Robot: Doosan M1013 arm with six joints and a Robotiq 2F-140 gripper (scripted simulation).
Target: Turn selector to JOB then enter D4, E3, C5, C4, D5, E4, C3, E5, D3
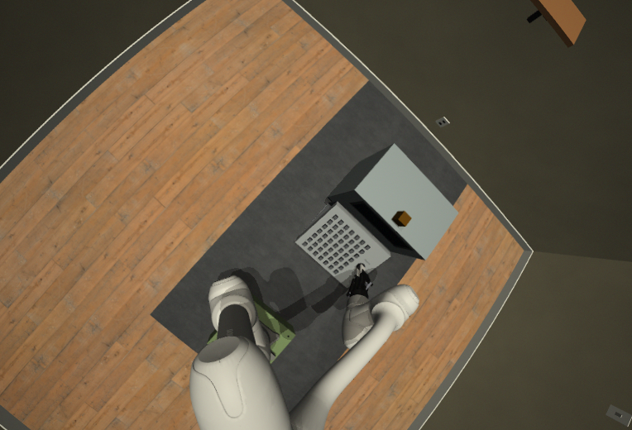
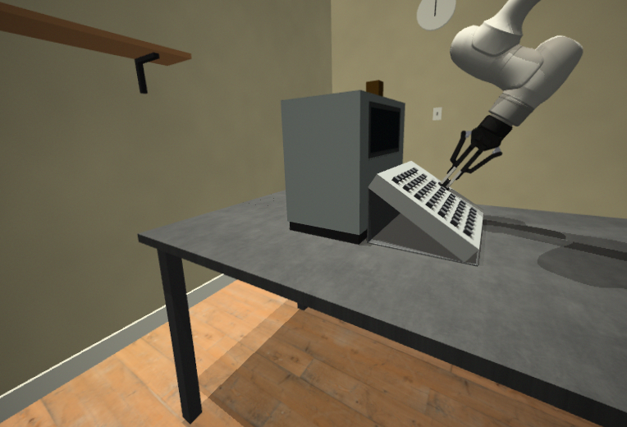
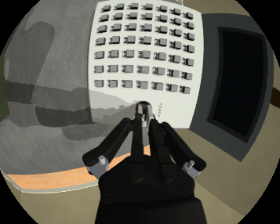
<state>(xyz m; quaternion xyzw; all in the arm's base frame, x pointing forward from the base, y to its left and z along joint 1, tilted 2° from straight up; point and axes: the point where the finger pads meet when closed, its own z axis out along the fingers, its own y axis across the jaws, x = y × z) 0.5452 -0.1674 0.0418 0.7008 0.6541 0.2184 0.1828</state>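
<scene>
The black selector knob is 20 mm below my hand, 10 mm to the right of it and 10 mm ahead of it. From my hand the other things lie so: keypad: 110 mm to the left, 70 mm below, 40 mm ahead; key E4: 160 mm to the left, 50 mm below, 10 mm behind.
</scene>
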